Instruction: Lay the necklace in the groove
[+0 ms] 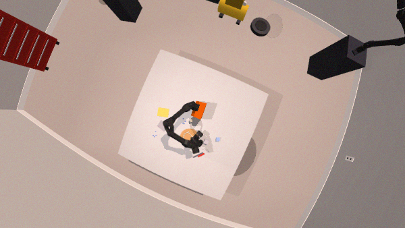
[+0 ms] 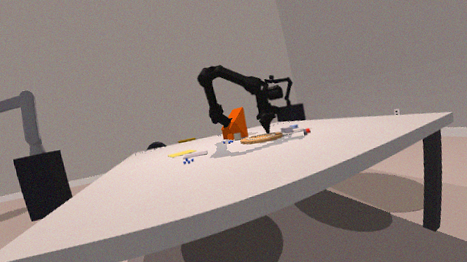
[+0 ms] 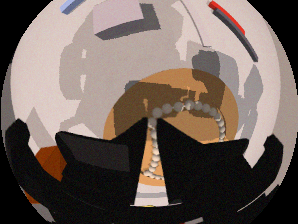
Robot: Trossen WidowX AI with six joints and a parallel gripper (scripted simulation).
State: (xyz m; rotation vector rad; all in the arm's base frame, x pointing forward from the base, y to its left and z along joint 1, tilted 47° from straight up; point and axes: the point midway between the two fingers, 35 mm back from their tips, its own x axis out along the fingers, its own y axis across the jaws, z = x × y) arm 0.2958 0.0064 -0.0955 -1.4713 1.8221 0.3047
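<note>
Right now my gripper tip is 2 cm short of the round tan bead board, 6 cm to the left of it and 1 cm above it. From my gripper tip the other things lie so: tool: 16 cm ahead, 10 cm to the left, 1 cm below; then white square: 12 cm to the left; then pale blue cube: 6 cm behind, 23 cm to the left, 1 cm below.
</note>
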